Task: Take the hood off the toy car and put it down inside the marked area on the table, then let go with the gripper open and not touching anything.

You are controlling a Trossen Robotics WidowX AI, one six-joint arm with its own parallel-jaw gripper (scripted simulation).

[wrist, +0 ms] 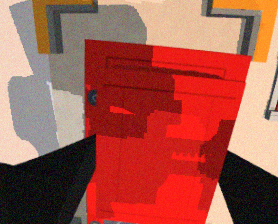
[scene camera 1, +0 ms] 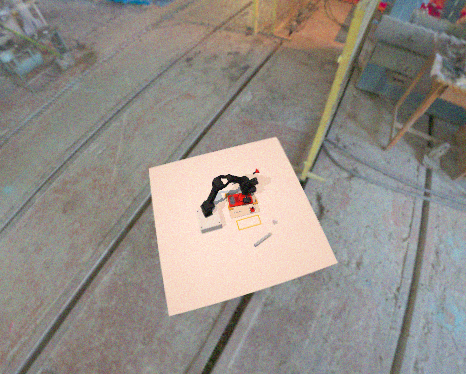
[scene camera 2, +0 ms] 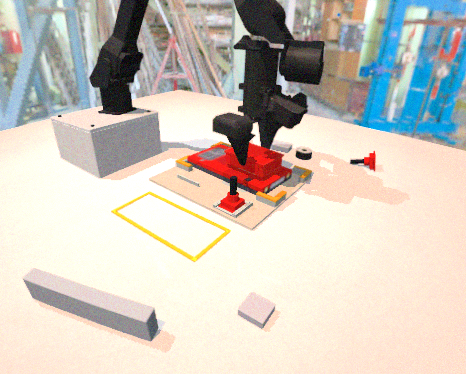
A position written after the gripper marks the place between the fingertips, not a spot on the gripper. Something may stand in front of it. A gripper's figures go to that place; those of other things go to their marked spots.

Labels:
The gripper (wrist: 158,147): 0.12 m from the lens. A red hood (wrist: 162,134): 0.10 m from the lens.

